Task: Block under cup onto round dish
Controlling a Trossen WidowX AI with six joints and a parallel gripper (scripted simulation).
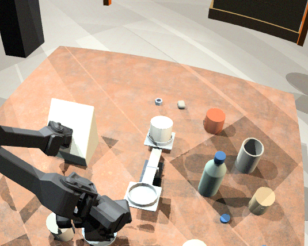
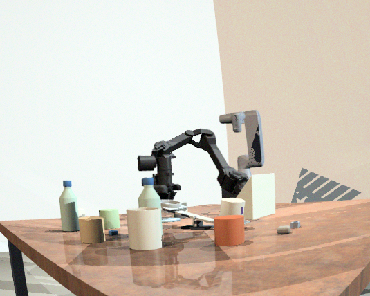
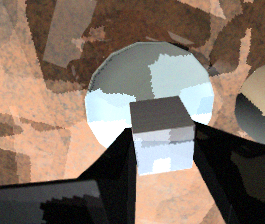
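Right now my gripper tip is 40 mm above the round light-blue dish. Round my gripper tip: grey block: 10 mm above; blue cap: 330 mm ahead, 160 mm to the left, 40 mm below; cream cup: 410 mm to the left, 50 mm ahead, 20 mm above.
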